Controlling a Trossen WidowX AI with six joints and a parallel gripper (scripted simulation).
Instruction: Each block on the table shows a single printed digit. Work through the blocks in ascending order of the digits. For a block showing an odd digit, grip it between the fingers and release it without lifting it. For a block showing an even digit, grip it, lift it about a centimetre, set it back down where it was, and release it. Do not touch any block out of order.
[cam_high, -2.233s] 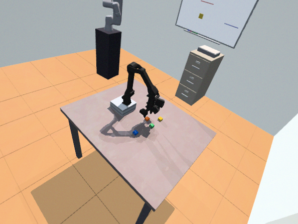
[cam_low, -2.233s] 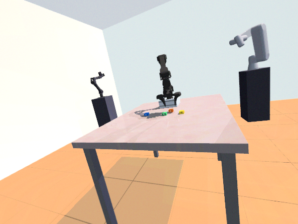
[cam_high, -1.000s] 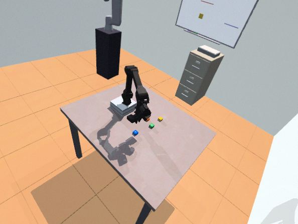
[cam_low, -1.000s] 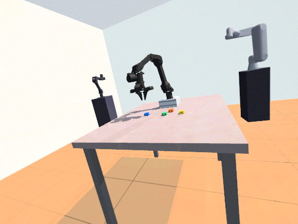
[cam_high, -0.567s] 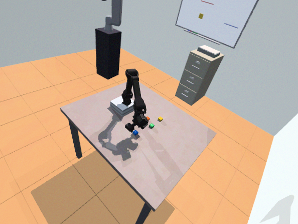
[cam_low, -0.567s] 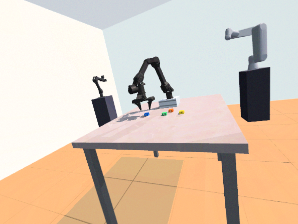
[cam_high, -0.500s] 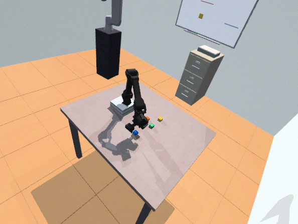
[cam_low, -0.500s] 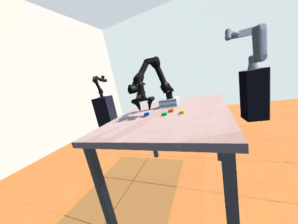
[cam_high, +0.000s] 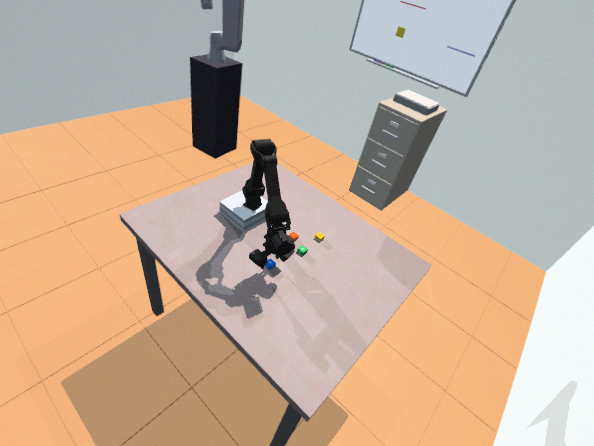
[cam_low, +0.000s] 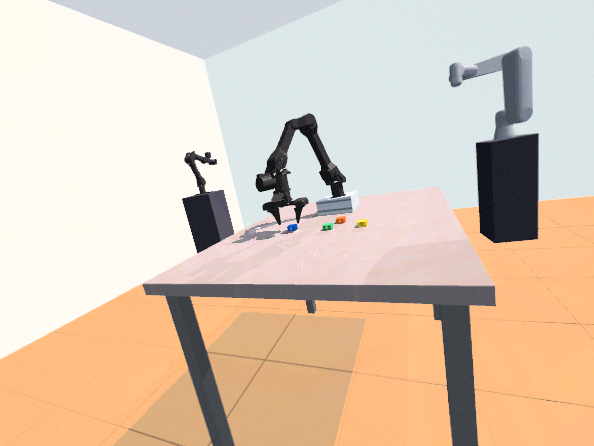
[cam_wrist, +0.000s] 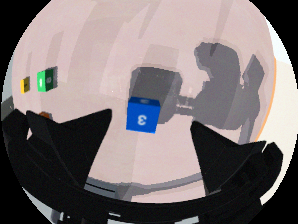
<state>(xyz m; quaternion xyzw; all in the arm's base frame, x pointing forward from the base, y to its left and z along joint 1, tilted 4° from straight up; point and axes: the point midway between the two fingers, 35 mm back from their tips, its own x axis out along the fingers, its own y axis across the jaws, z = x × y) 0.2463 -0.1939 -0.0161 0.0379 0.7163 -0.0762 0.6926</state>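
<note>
Right now the blue block is 2 cm below my gripper tip and 1 cm to the left of it. Round my gripper tip: yellow block (30 cm to the left, 7 cm ahead, 2 cm below); orange block (21 cm to the left, 2 cm below, 2 cm behind); green block (17 cm to the left, 6 cm ahead, 2 cm below).
</note>
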